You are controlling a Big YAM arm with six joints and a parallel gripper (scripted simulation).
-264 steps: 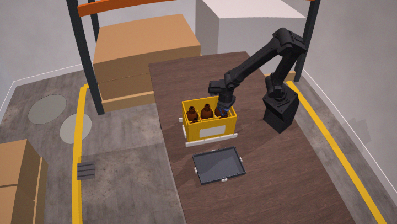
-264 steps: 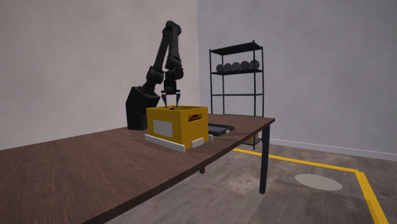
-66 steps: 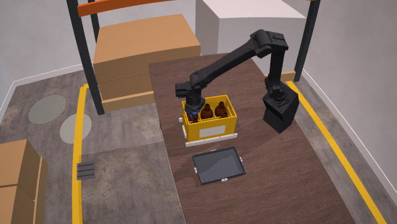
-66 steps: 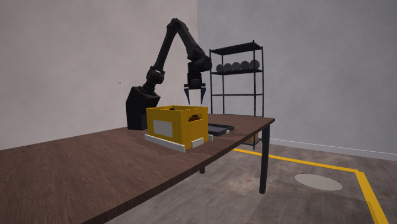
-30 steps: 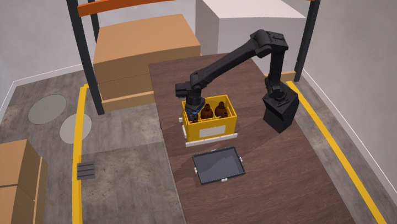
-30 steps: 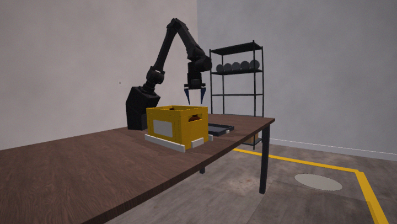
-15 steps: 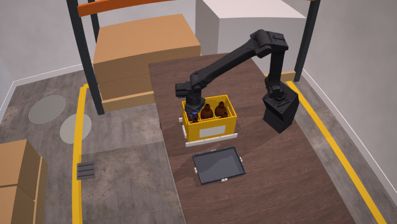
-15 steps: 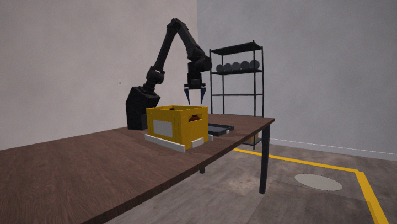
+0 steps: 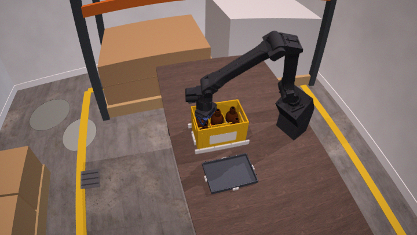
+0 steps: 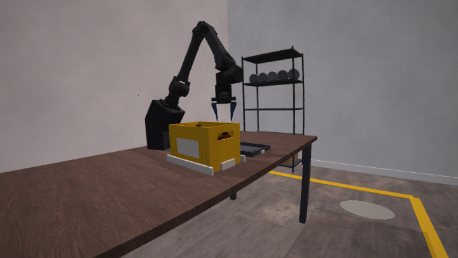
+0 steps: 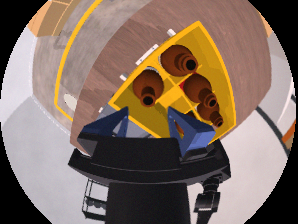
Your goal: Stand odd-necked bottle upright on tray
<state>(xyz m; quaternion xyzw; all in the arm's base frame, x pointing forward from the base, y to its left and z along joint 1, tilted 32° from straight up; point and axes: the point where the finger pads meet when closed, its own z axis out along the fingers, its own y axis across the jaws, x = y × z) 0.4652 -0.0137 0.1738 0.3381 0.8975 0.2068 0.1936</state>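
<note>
The glass bottle lies 11 cm below my hand. Round my hand: dark tray 11 cm behind, 21 cm to the left, 18 cm below; then yellow crate 8 cm behind, 6 cm to the right, 11 cm below.
</note>
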